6 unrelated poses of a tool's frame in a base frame.
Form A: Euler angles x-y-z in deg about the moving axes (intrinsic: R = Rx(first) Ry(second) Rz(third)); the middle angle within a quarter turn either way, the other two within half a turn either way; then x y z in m.
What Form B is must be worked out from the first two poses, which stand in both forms.
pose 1, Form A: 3.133, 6.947, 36.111, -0.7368, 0.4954, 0.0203
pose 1, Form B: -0.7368, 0.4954, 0.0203, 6.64, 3.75, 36.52
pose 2, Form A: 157.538, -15.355, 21.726, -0.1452, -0.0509, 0.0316
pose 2, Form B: -0.1452, -0.0509, 0.0316, 153.44, 4.93, -25.96
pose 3, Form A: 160.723, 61.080, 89.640, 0.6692, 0.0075, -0.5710
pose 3, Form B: 0.6692, 0.0075, -0.5710, -118.98, -19.59, -89.82
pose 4, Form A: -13.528, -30.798, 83.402, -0.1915, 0.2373, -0.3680
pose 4, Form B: -0.1915, 0.2373, -0.3680, -31.98, 10.09, 84.25
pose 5, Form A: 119.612, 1.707, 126.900, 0.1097, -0.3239, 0.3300
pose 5, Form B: 0.1097, -0.3239, 0.3300, -132.78, -43.35, -145.62
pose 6, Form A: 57.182, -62.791, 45.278, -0.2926, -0.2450, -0.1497
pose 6, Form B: -0.2926, -0.2450, -0.1497, 45.12, -69.44, -23.64
